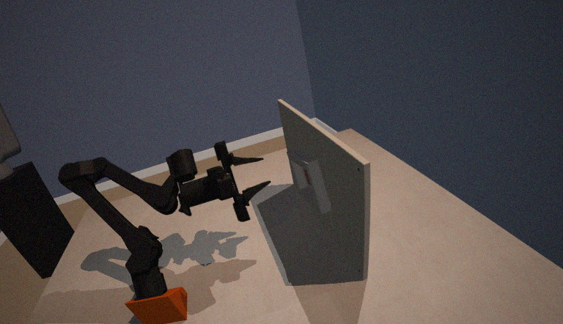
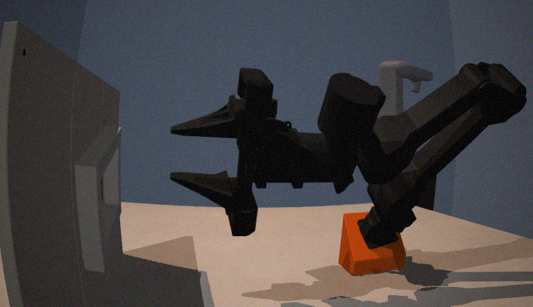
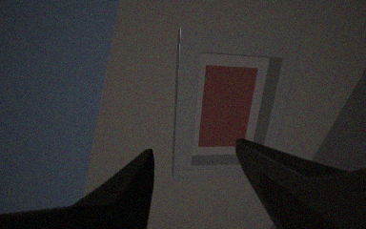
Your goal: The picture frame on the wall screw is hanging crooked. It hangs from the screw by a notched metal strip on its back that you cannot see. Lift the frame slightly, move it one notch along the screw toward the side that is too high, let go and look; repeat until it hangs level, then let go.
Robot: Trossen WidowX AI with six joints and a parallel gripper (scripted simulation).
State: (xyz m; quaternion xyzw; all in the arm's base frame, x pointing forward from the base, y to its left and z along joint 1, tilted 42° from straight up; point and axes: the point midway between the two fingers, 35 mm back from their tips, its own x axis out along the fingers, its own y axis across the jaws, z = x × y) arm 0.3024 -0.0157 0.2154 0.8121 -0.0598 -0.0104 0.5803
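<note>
The picture frame lies 10 cm ahead of my gripper tip, 2 cm to the right of it and 5 cm below it. Also, from my gripper tip: grey wall panel (11 cm ahead, 2 cm to the right, 6 cm below).
</note>
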